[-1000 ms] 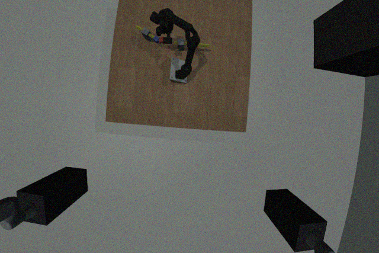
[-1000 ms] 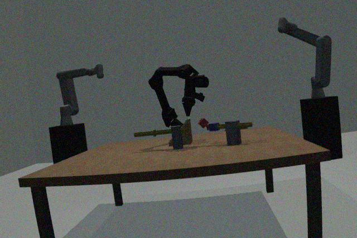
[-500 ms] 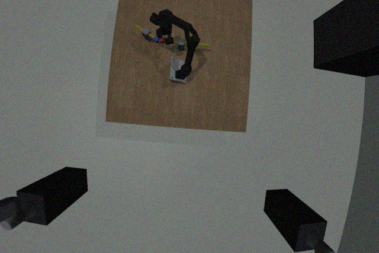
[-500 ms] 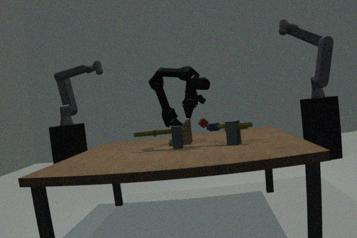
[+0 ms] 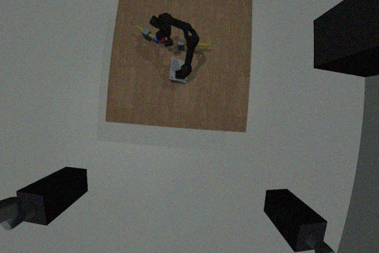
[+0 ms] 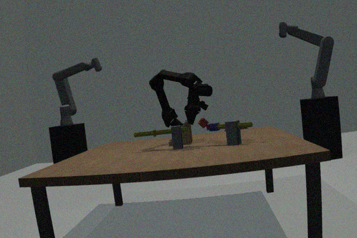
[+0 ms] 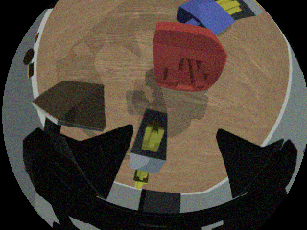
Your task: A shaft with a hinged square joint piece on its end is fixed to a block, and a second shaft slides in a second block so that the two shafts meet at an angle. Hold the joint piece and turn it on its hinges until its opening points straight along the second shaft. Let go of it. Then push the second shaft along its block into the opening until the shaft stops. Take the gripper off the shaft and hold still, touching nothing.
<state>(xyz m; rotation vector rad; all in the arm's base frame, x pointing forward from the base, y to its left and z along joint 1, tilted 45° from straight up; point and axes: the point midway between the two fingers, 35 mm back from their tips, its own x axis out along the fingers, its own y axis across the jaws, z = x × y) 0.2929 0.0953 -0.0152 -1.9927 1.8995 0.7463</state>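
My gripper tip is 7 cm to the right of the red square joint piece and 1 cm past it.
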